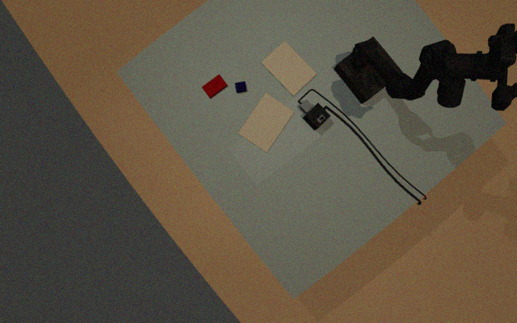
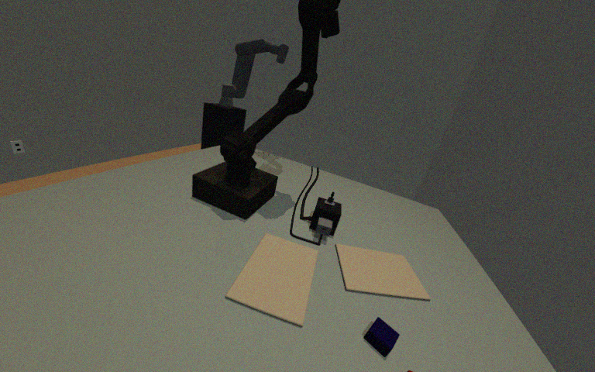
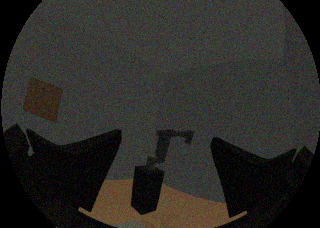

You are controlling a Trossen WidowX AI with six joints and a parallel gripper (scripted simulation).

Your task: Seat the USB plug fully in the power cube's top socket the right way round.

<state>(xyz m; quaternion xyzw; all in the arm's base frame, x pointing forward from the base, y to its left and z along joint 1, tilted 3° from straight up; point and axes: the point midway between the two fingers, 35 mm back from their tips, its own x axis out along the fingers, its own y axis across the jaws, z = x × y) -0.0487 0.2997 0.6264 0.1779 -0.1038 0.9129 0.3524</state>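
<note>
Right now my gripper tip is 64 cm above the USB plug, 32 cm short of it and 18 cm to the left of it. The rest, counted from my gripper tip: blue block 72 cm below, 52 cm ahead, 49 cm to the right; red block 72 cm below, 61 cm ahead, 55 cm to the right.
</note>
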